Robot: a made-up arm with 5 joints. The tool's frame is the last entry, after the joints.
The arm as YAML. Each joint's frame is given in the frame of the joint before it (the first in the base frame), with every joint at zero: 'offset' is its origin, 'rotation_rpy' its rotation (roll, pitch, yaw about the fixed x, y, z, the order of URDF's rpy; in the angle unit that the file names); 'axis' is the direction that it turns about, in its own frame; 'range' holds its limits. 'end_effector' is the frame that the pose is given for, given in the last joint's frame.
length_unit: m
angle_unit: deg
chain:
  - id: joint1
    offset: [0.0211, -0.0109, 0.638]
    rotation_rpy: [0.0, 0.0, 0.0]
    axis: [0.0, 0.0, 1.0]
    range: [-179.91, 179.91]
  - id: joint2
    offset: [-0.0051, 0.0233, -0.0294]
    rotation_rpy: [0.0, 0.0, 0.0]
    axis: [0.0, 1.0, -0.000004]
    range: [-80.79, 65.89]
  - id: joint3
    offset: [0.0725, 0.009, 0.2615]
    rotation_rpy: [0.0, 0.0, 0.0]
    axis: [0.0, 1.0, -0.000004]
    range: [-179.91, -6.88]
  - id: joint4
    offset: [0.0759, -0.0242, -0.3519]
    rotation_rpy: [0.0, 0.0, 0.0]
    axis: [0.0, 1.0, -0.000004]
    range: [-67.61, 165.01]
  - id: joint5
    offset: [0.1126, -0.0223, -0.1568]
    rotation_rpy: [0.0, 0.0, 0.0]
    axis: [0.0, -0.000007, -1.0]
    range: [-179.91, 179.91]
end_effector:
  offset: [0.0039, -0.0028, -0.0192]
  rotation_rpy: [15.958, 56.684, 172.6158]
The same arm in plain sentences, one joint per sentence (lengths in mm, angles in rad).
The arm has five revolute joints in a row. What follows holds with every joint at zero, and every direction is one of the base frame's.
Joint 1 sits 21.1 mm along +x and 10.9 mm along -y and 638 mm along +z from the base frame's origin and rotates about +z, from -3.14 to 3.14 rad.
Joint 2 sits 5.1 mm along -x and 23.3 mm along +y and 29.4 mm along -z from joint 1 and rotates about +y, from -1.4101 to 1.15 rad.
Joint 3 sits 72.5 mm along +x and 9 mm along +y and 261.5 mm along +z from joint 2 and rotates about +y, from -3.14 to -0.1201 rad.
Joint 4 sits 75.9 mm along +x and 24.2 mm along -y and 351.9 mm along -z from joint 3 and rotates about +y, from -1.18 to 2.88 rad.
Joint 5 sits 112.6 mm along +x and 22.3 mm along -y and 156.8 mm along -z from joint 4 and rotates about -z, from -3.14 to 3.14 rad.
The tool frame, which is the frame that the pose is given for, sits 3.9 mm along +x and 2.8 mm along -y and 19.2 mm along -z from joint 5; its axes are the base frame's turned by roll 0.2785, pitch 0.9893 and yaw 3.0127 rad (as in URDF: about the fixed x, then y, then z).

